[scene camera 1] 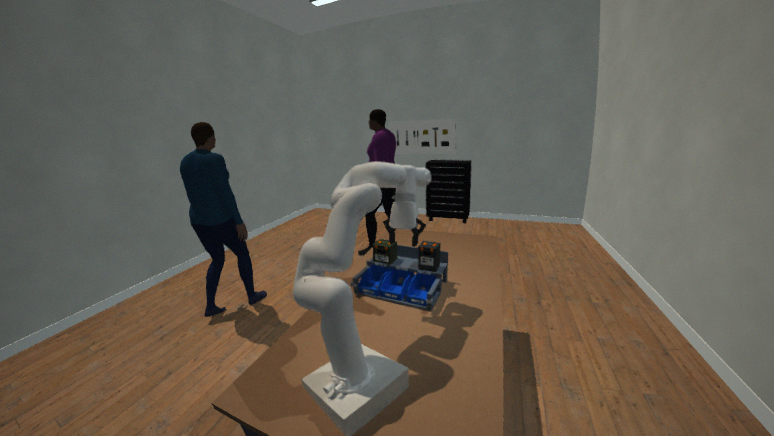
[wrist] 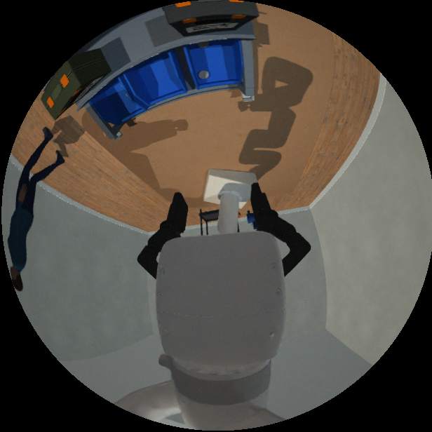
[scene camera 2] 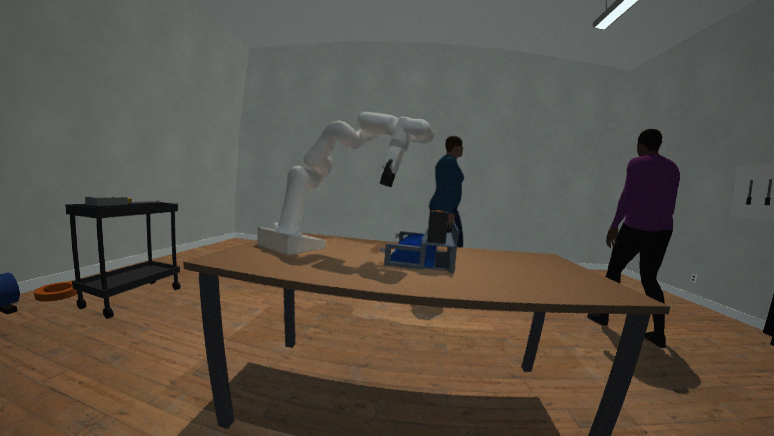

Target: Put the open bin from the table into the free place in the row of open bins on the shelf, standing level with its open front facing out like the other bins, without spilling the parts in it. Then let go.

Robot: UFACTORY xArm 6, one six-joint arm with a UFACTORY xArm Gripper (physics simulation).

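Frame: origin at the arm's base, x back, y up, z left, level; millimetres.
Seen in the pictures: gripper, between the fingertips: (scene camera 1: pixel 403 244) (scene camera 2: pixel 385 185); arm's base, origin of its link: (scene camera 1: pixel 353 378) (scene camera 2: pixel 288 233).
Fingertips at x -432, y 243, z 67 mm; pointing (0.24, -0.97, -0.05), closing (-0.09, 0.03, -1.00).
Offsets run from my fingertips to a thing's top centre. "spot": to the spot under its first point. Level surfaces: height alone.
Three blue open bins stand side by side in the row of the grey shelf (scene camera 1: pixel 444 257) (scene camera 2: pixel 421 256) (wrist: pixel 248 75): a left bin @[spot: dy -290, dx -144, dz +267 mm] (scene camera 1: pixel 371 278) (wrist: pixel 115 104), a middle bin @[spot: dy -298, dx -167, dz +145 mm] (scene camera 1: pixel 394 283) (wrist: pixel 155 77) and a right bin @[spot: dy -288, dx -184, dz -9 mm] (scene camera 1: pixel 424 287) (wrist: pixel 220 60). They look level, with open fronts towards the robot base. A round grey part (wrist: pixel 204 74) lies in the right bin; parts in the others are hard to make out. No bin shows on the table outside the shelf. My gripper (scene camera 1: pixel 404 242) (scene camera 2: pixel 386 184) (wrist: pixel 216 194) is open and empty, high above the shelf's front side and apart from the bins.
Two dark cases with orange latches, a left case @[dy -109, dx -212, dz +220 mm] (scene camera 1: pixel 385 252) (wrist: pixel 75 82) and a right case @[dy -84, dx -231, dz -10 mm] (scene camera 1: pixel 428 256) (scene camera 2: pixel 437 227) (wrist: pixel 212 22), stand on the shelf's upper level behind the bins. The shelf stands on the brown table @[dy -307 mm] (scene camera 1: pixel 476 368) (scene camera 2: pixel 514 276). Two people stand beyond the table.
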